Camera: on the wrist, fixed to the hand. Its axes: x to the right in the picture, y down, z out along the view.
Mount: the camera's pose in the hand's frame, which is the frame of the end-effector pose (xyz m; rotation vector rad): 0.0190 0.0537 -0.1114 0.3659 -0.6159 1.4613
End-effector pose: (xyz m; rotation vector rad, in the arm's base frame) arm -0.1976 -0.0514 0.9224 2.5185 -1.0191 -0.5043
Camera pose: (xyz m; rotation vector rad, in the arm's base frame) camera -0.1651 -0.0778 1.0403 1.1302 -2.8711 -0.5887
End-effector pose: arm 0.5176 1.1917 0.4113 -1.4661 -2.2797 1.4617
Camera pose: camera 0.5989 1.2858 0.4253 1.6944 0.3233 -1.5028
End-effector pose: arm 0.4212 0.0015 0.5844 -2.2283 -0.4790 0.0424
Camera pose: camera 0.4774 -0.1048 0.6191 -1.6987 0.8635 1.4372
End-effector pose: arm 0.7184 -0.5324 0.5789 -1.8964 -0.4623 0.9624
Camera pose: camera 0.8131 -0.6101 0.5536 -1.3578 0.8994 2.3579
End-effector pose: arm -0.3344 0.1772 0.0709 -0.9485 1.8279 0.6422
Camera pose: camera -0.4396 0.1166 0.1013 0.9281 1.6994 1.1849
